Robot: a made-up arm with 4 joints.
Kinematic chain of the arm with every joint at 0, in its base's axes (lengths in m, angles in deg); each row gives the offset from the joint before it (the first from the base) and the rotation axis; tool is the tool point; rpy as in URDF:
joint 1: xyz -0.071 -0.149 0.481 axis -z
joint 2: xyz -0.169 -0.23 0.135 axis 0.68 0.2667 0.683
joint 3: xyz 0 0.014 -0.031 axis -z
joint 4: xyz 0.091 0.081 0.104 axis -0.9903 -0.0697 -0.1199
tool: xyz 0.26 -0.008 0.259 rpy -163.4 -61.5 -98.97
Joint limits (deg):
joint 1: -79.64..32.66
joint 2: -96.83..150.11
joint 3: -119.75..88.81
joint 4: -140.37..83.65
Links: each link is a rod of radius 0.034 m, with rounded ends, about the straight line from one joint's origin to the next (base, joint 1, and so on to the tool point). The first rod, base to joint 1, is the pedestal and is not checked.
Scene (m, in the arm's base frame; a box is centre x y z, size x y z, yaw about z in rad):
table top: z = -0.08
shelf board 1: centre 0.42 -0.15 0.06 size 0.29 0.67 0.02 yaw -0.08
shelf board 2: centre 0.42 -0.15 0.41 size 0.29 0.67 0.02 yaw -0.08
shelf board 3: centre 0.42 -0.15 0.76 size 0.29 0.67 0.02 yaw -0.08
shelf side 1: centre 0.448 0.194 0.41 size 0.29 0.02 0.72 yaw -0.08
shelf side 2: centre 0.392 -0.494 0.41 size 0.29 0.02 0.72 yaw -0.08
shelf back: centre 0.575 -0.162 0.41 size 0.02 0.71 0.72 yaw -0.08
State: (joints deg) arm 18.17 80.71 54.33 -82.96
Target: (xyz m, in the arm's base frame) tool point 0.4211 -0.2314 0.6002
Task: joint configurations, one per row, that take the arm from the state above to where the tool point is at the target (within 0.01 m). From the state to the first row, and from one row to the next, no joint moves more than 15 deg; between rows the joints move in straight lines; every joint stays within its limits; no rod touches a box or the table.
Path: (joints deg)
1: 6.86 75.03 48.29 -79.13
2: -4.44 69.34 42.25 -75.30
3: -15.75 63.66 36.21 -71.47
4: -27.06 57.97 30.17 -67.64
5: -41.37 54.53 40.35 -58.48
6: -55.68 51.09 50.54 -49.33

